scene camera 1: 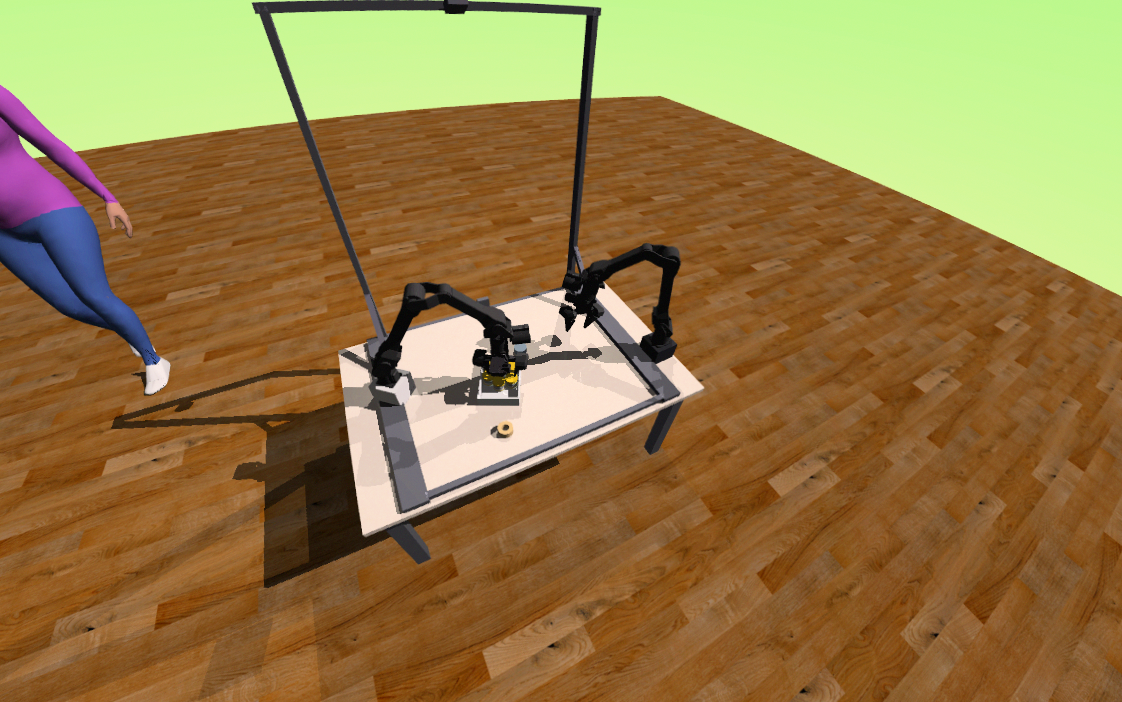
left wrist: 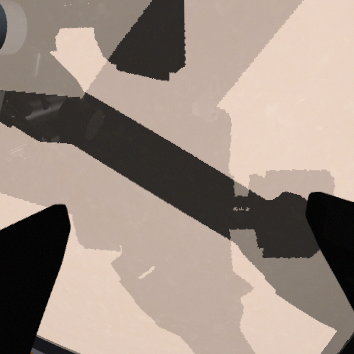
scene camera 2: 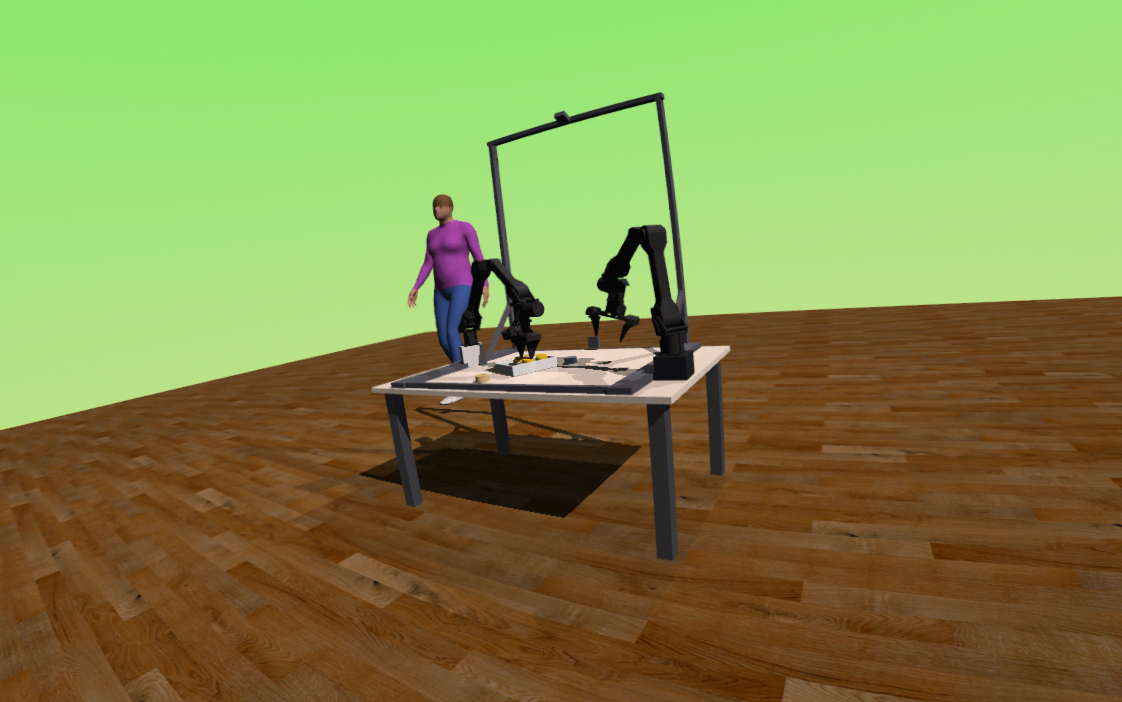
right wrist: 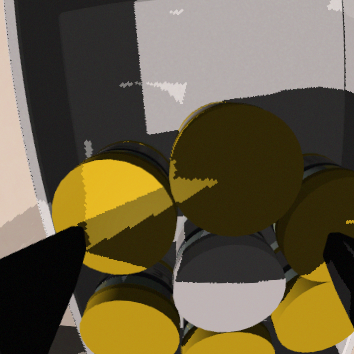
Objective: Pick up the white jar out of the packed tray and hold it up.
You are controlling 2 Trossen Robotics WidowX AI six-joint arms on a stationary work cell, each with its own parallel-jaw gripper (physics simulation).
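Where they show: left gripper, between the fingertips: [scene camera 1: 575, 329] [left wrist: 189, 210] [scene camera 2: 608, 339]; right gripper, between the fingertips: [scene camera 2: 526, 358] [right wrist: 208, 243]; left arm's base, origin of its link: [scene camera 1: 659, 340] [scene camera 2: 673, 353]; right arm's base, origin of its link: [scene camera 1: 389, 378] [scene camera 2: 471, 344].
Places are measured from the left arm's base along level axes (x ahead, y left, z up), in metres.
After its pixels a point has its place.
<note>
The white-lidded jar [right wrist: 230, 305] {x 0.608, y -0.169, z -0.025 m} stands upright in the packed tray [scene camera 1: 498, 400] {x 0.667, y -0.054, z -0.043 m} [scene camera 2: 533, 366] {x 0.563, y -0.099, z -0.050 m} [right wrist: 20, 100] {x 0.585, y -0.061, z -0.033 m}, ringed by several jars with yellow lids [right wrist: 115, 215] {x 0.593, y -0.113, z -0.025 m} [scene camera 2: 541, 357] {x 0.551, y -0.144, z -0.026 m}. In both scene views I cannot make out the white jar. My right gripper [right wrist: 208, 243] {x 0.614, y -0.139, z -0.025 m} [scene camera 1: 499, 375] {x 0.614, y -0.139, z -0.025 m} [scene camera 2: 527, 355] {x 0.614, y -0.139, z -0.025 m} is open and low over the jars. In the right wrist view its left fingertip overlaps a yellow lid at the left and its right fingertip overlaps the yellow-lidded jars at the right. My left gripper [left wrist: 189, 210] {x 0.286, y -0.178, z 0.027 m} [scene camera 1: 579, 321] {x 0.286, y -0.178, z 0.027 m} [scene camera 2: 609, 335] {x 0.286, y -0.178, z 0.027 m} is open and empty above the table, away from the tray.
A tan ring [scene camera 1: 505, 434] {x 0.699, y 0.077, z -0.048 m} [scene camera 2: 482, 378] {x 0.673, y 0.073, z -0.056 m} lies on the table [scene camera 1: 463, 463] {x 0.851, y 0.098, z -0.071 m} in front of the tray. A round, bluish-topped thing [scene camera 1: 519, 349] {x 0.497, y -0.245, z -0.047 m} stands behind the tray. A dark frame [scene camera 1: 579, 140] {x 0.105, y -0.536, z 0.590 m} [scene camera 2: 671, 190] {x 0.088, y -0.516, z 0.564 m} rises over the table. A person [scene camera 1: 41, 190] [scene camera 2: 450, 248] is beyond the table at the left.
</note>
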